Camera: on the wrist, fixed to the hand. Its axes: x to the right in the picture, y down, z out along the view.
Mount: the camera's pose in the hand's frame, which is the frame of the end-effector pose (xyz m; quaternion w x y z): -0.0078 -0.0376 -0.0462 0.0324 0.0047 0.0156 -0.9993
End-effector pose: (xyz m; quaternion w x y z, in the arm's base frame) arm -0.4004 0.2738 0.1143 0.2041 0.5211 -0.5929 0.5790
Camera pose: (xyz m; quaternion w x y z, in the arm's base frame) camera -0.3821 0.3264 0.1369 0.5920 0.6013 0.5075 -0.1743
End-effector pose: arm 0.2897 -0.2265 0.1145 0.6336 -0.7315 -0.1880 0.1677
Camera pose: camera 0.3029 -0.2655 0.1583 0.1945 0.1645 -0.7264 -0.6383
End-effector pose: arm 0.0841 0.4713 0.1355 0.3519 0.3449 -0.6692 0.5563
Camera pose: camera 0.1242 0.5121 0.1539 0.5761 0.6729 0.3311 -0.3251
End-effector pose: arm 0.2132 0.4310 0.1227 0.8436 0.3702 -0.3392 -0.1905
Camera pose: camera 0.2381 0.4338 0.0681 0.1595 -0.3579 -0.3712 0.8418
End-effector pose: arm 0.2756 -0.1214 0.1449 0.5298 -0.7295 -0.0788 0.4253
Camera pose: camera 0.3159 -0.1424 0.1842 0.4469 0.0510 -0.7213 -0.5267
